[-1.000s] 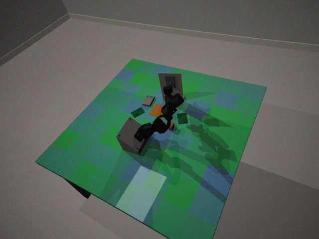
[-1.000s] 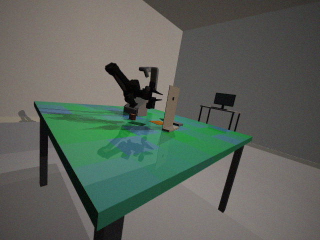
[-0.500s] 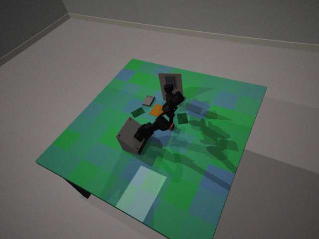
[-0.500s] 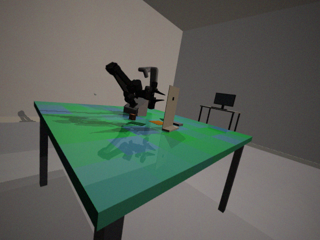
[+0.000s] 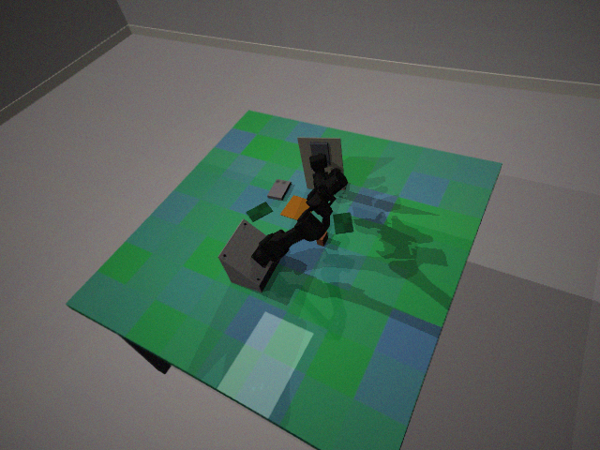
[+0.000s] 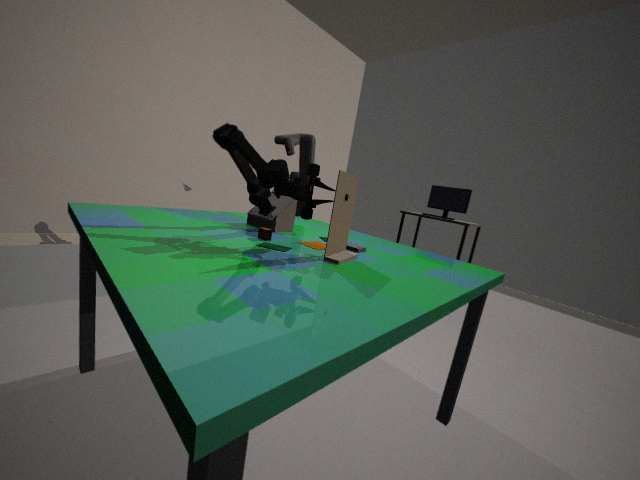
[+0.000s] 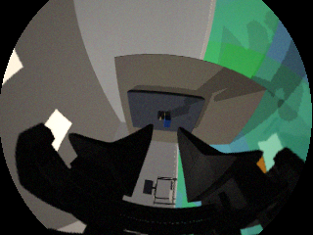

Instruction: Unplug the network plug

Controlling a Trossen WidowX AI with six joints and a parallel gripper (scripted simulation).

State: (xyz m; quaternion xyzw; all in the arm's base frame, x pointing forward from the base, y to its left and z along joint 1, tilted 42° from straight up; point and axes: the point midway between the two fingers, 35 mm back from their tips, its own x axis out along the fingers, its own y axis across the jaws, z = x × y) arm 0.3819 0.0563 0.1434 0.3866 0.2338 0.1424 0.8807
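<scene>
The orange marked square lies 100 mm behind my gripper tip, 70 mm to the left of it and 200 mm below it. Also, from my gripper tip: grey block 40 mm behind, 200 mm to the left, 190 mm below; then upright panel 50 mm ahead, 10 mm to the left, 70 mm below.
</scene>
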